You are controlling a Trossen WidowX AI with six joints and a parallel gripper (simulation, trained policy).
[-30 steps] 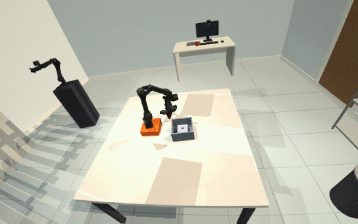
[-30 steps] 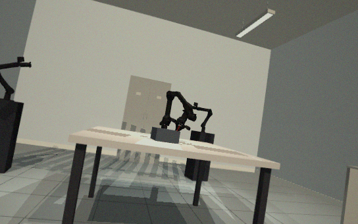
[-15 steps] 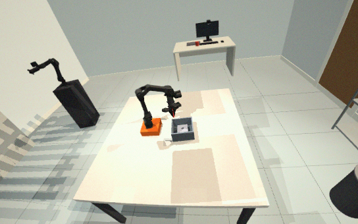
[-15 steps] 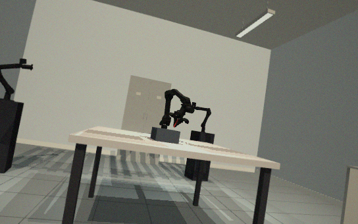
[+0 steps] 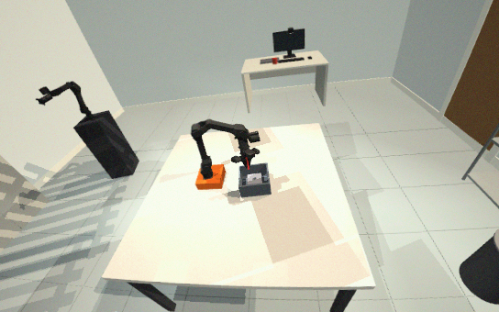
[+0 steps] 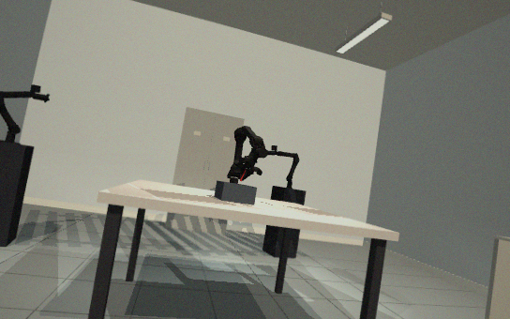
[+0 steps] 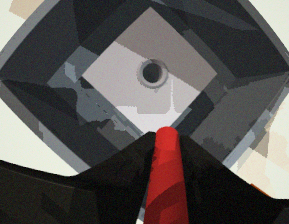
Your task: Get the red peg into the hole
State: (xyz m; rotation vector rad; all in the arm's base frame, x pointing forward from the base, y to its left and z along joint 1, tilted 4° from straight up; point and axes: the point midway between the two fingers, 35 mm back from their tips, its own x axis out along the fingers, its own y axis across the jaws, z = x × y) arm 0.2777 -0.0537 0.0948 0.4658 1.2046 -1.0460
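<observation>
The red peg is 3 cm above my gripper tip and 1 cm to the left of it. Round my gripper tip: grey box (10 cm below, 4 cm to the right, 3 cm ahead); plate (8 cm below, 4 cm to the right, 3 cm ahead).
</observation>
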